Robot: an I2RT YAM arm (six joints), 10 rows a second.
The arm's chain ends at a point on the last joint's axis. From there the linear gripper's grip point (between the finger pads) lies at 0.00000 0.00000 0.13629 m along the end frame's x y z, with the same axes.
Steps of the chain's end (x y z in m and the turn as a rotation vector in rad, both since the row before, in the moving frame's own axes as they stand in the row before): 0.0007 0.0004 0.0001 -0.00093 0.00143 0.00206; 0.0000 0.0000 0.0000 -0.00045 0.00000 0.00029; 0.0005 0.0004 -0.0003 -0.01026 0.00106 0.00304; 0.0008 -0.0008 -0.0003 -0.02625 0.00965 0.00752; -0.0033 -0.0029 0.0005 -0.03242 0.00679 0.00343
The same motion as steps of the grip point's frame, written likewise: 0.0009 0.0005 0.0001 -0.00093 0.00143 0.00206; 0.0000 0.0001 0.0000 -0.00045 0.00000 0.00029; 0.0006 0.0018 -0.0003 -0.01026 0.00106 0.00304; 0.0021 0.0028 -0.0004 -0.02625 0.00965 0.00752; -0.0024 0.0015 0.0004 -0.03242 0.00679 0.00343
